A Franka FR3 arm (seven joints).
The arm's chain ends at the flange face. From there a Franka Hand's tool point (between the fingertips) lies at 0.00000 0.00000 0.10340 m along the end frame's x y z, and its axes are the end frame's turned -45 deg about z.
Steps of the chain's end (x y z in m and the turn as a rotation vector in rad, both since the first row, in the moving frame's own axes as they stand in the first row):
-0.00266 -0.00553 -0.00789 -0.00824 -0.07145 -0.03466
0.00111 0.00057 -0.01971 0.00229 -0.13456 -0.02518
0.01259 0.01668 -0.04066 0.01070 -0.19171 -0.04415
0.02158 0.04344 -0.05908 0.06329 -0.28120 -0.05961
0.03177 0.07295 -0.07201 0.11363 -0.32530 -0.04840
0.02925 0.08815 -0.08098 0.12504 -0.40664 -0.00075
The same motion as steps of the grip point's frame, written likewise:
-0.00387 -0.01031 -0.00816 0.04470 -0.05635 -0.03466
-0.00938 -0.00867 -0.02064 0.09677 -0.09353 -0.02518
-0.01637 0.00628 -0.04256 0.14313 -0.12799 -0.04415
-0.03191 0.02162 -0.06334 0.24359 -0.15409 -0.05961
-0.04505 0.04297 -0.07809 0.31037 -0.14967 -0.04840
-0.06164 0.04531 -0.09020 0.37595 -0.19912 -0.00075

